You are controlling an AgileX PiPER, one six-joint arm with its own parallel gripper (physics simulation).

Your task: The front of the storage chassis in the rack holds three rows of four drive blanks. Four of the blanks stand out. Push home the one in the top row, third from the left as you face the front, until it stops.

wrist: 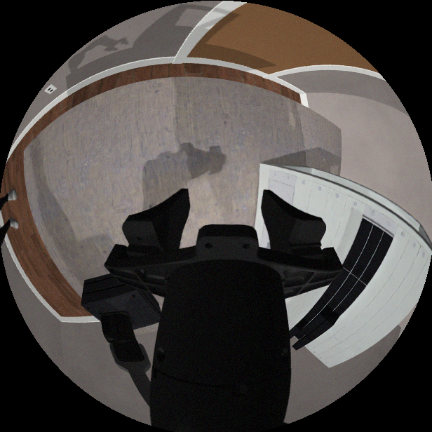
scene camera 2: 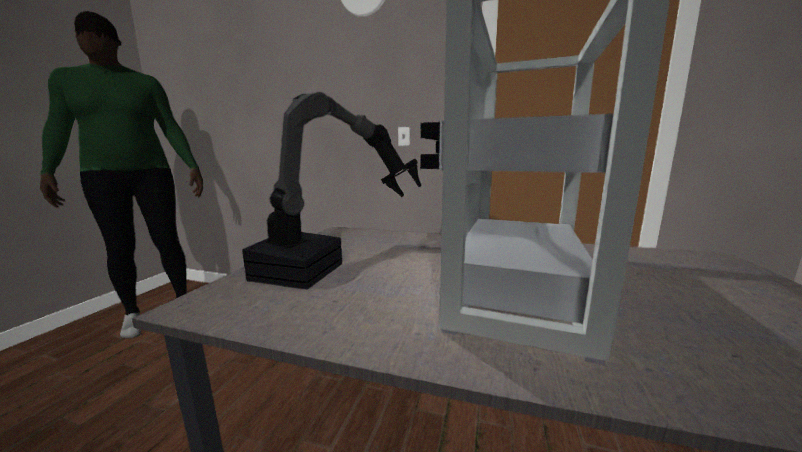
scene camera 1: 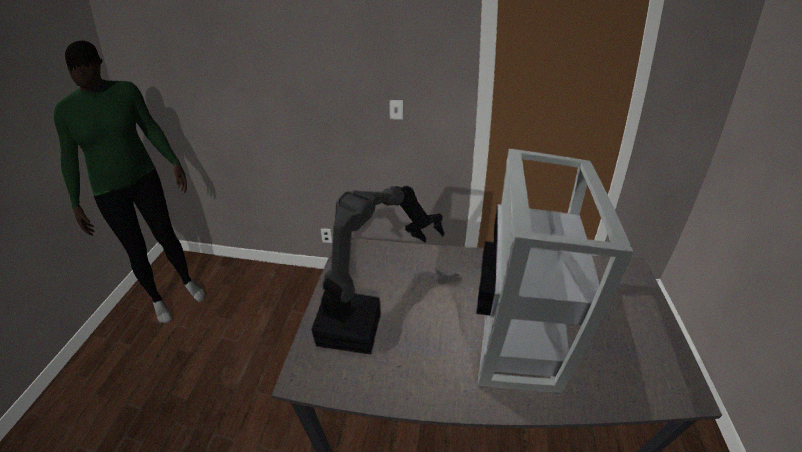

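Note:
The storage chassis sits in the upper part of the pale grey rack. Its black drive blanks show edge-on in scene view 1 and obliquely at the right of the wrist view. In scene view 2, two black blocks of protruding blanks stick out in front of the rack, one above the other. The single blank in the top row, third from the left, cannot be told apart. My gripper is open and empty, tilted downward, in front of the rack and apart from the blanks.
A second grey box sits low in the rack. The arm's black base stands on the table, facing the rack. A person in green stands beyond the table, by the wall.

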